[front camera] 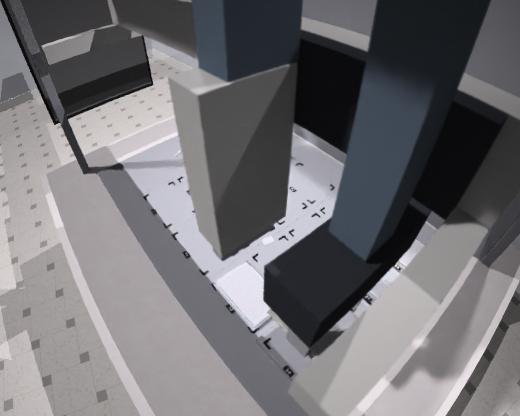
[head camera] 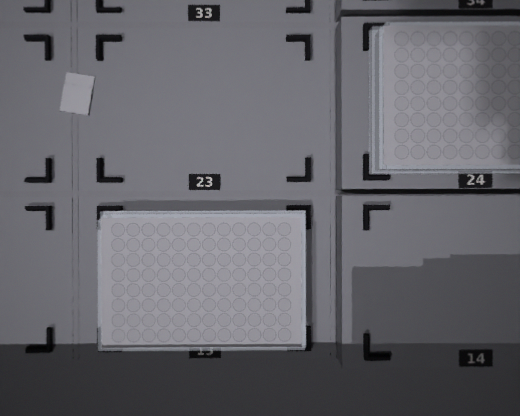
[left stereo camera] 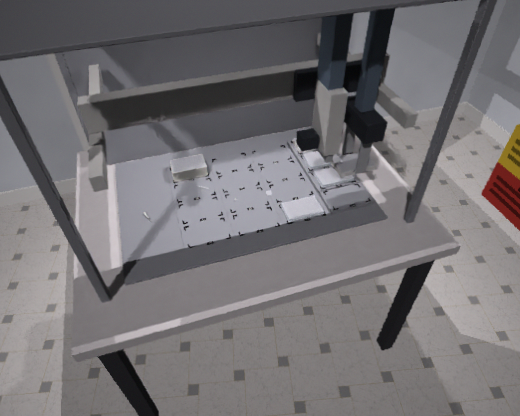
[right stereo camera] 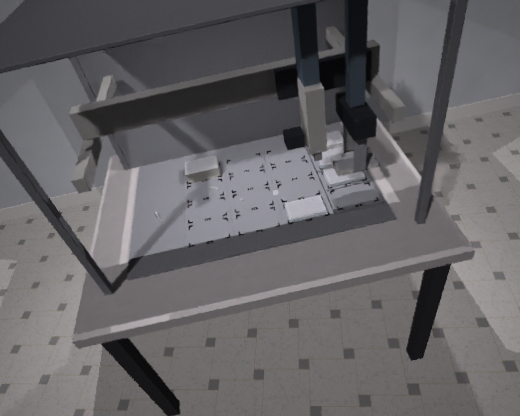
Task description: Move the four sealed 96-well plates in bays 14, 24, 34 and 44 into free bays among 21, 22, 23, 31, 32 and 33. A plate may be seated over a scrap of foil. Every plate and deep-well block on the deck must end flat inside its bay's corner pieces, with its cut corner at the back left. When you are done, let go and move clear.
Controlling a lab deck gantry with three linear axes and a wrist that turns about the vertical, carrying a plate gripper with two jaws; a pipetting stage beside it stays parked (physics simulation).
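Places are measured from the robot's base along level axes (x ahead, y left, z up), in millimetres.
Pixels of known places: gripper, fingertip midpoint: [left stereo camera: 353,163] [right stereo camera: 354,161]; robot's base at its link origin: [front camera: 145,197] [left stereo camera: 189,247] [right stereo camera: 190,245].
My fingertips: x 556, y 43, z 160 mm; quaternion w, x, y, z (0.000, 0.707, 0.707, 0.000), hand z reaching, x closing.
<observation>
Ahead of a thing's pixels: the offset from my fingertips to its top centre. "spot": to the spot under its first point.
My gripper [left stereo camera: 354,162] [right stereo camera: 353,161] is shut on a sealed plate {0 mm left, 0 mm ahead, 7 mm up} [left stereo camera: 344,162] [right stereo camera: 343,162] and holds it above the right column, near bay 24; the black wrist block hides most of it in the front view. Bay 14 {spot: 46 mm right, 0 mm ahead, 145 mm down} [head camera: 475,358] is empty. A sealed plate {107 mm left, 0 mm ahead, 131 mm down} [head camera: 450,100] [left stereo camera: 326,176] [right stereo camera: 340,176] sits in bay 24, its cut corner at the back left. Another plate {214 mm left, 0 mm ahead, 131 mm down} [left stereo camera: 314,159] [right stereo camera: 328,157] is in bay 34, and one {321 mm left, 0 mm ahead, 131 mm down} [right stereo camera: 333,138] shows behind it at bay 44. Bay 23 {spot: 107 mm left, 164 mm back, 160 mm down} [head camera: 204,110] is empty; 33 shows in part.
A plate {0 mm left, 164 mm back, 145 mm down} [front camera: 245,292] [head camera: 202,280] [left stereo camera: 302,208] [right stereo camera: 306,208] sits in bay 13. A foil scrap {117 mm left, 244 mm back, 159 mm down} [front camera: 268,240] [head camera: 77,93] [left stereo camera: 269,192] [right stereo camera: 275,192] lies left of bay 23. A tall block {321 mm left, 492 mm back, 118 mm down} [left stereo camera: 188,167] [right stereo camera: 202,169] stands at the back left. The pipetting stage [front camera: 245,160] [left stereo camera: 329,120] [right stereo camera: 312,117] is left of my gripper.
</observation>
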